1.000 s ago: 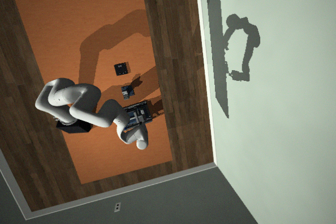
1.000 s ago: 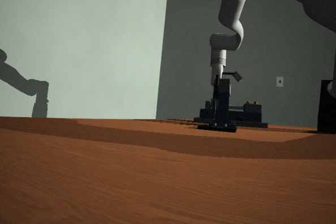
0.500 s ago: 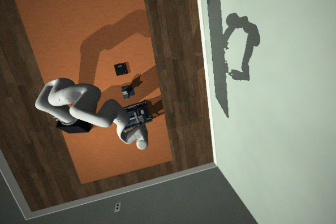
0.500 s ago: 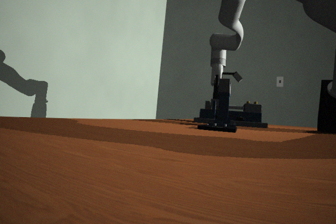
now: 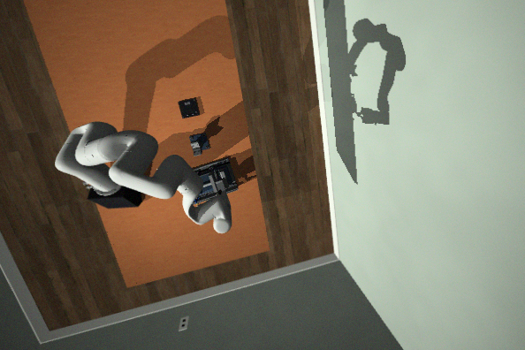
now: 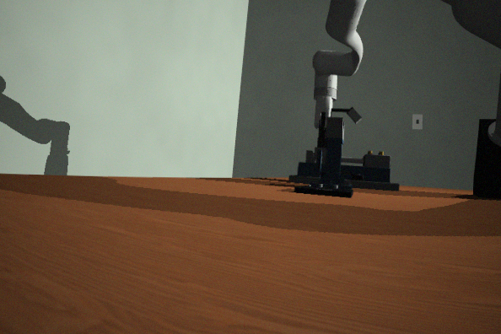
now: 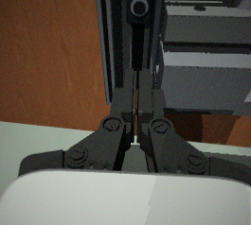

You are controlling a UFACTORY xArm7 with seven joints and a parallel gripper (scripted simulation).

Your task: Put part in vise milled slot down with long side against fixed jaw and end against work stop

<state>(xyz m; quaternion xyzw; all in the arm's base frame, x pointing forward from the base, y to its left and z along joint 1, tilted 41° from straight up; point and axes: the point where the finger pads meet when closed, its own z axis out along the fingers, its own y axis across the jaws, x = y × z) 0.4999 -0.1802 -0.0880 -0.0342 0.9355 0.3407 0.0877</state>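
My hand is 50 mm to the right of the grey part, 40 mm above it and 10 mm past it. The rest, counted from my hand: grey jaw: 60 mm to the left, 50 mm below, 40 mm behind; then dark rail: 90 mm below, 70 mm behind, 40 mm to the right; then work stop: 110 mm to the left, 40 mm below, 20 mm behind.
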